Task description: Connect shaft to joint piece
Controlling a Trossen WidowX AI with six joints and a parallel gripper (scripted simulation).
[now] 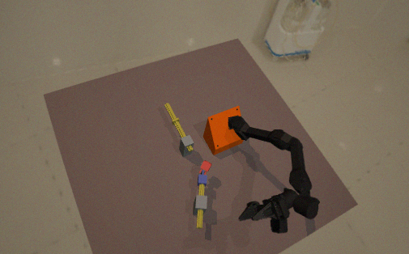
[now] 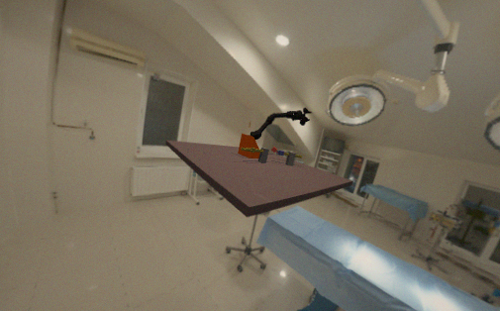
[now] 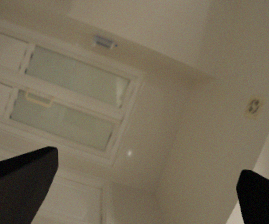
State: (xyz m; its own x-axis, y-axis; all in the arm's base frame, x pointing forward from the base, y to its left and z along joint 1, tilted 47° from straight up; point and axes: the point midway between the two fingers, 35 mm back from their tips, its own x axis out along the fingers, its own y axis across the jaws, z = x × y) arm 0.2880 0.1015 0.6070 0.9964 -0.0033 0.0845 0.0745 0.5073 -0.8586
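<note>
Now: gripper tip 41 cm above the red square joint piece, 34 cm to the left of it and 6 cm past it.
</note>
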